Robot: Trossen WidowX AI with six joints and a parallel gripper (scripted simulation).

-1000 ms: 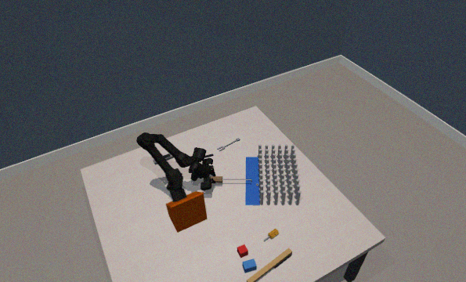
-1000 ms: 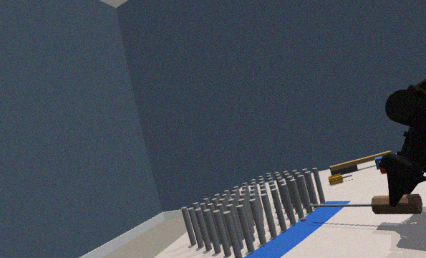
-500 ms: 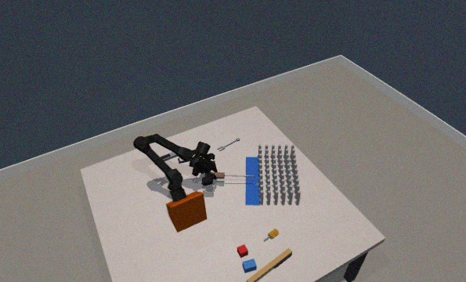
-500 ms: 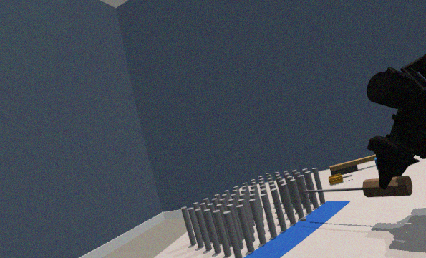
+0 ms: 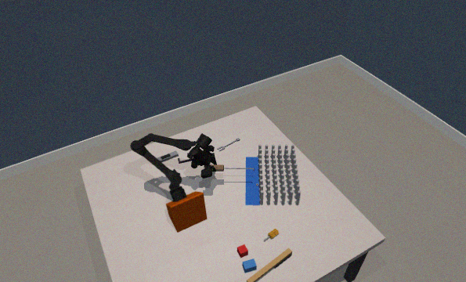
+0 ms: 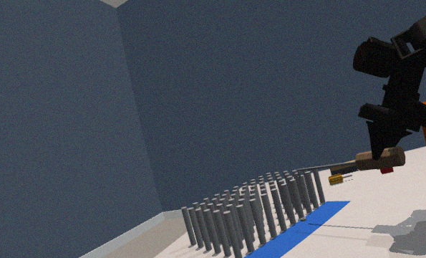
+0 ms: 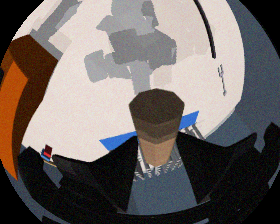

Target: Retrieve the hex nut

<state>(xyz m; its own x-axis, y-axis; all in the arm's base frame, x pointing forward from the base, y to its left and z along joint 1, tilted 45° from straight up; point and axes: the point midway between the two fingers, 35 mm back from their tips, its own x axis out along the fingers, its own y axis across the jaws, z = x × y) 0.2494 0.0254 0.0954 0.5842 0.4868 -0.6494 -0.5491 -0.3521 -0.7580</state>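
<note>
My gripper tip is 450 mm to the left of the red cube, 130 mm past it and 120 mm above it. Also, from my gripper tip: blue taped strip 190 mm ahead, 140 mm below, 90 mm to the right; hook tool 80 mm ahead, 60 mm to the right, 10 mm below; grey fork-like tool 250 mm to the left, 240 mm ahead, 140 mm below.
</note>
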